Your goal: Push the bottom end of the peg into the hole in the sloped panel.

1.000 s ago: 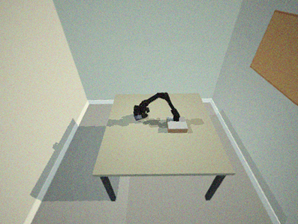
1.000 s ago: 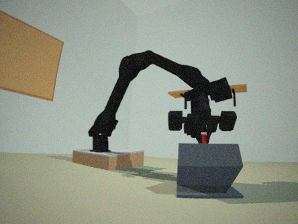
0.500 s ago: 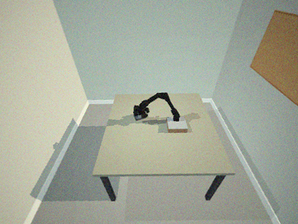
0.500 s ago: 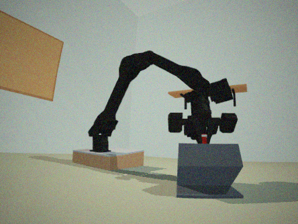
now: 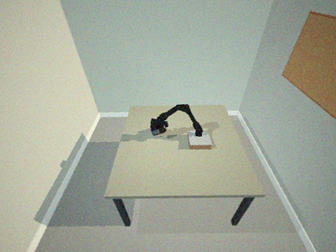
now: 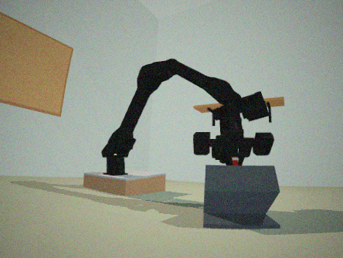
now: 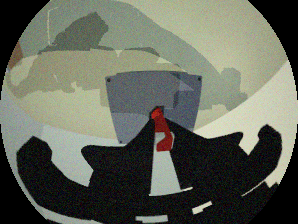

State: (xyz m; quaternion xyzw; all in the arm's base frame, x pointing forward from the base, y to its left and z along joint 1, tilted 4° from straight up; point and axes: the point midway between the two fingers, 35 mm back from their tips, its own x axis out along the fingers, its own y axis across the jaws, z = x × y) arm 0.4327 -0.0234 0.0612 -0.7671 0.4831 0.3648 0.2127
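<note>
Now: gripper tip 4 cm above the grey sloped panel, 2 cm to the left of it and 1 cm short of it. From my gripper tip the other things lie so: red peg 1 cm to the left, 1 cm above.
</note>
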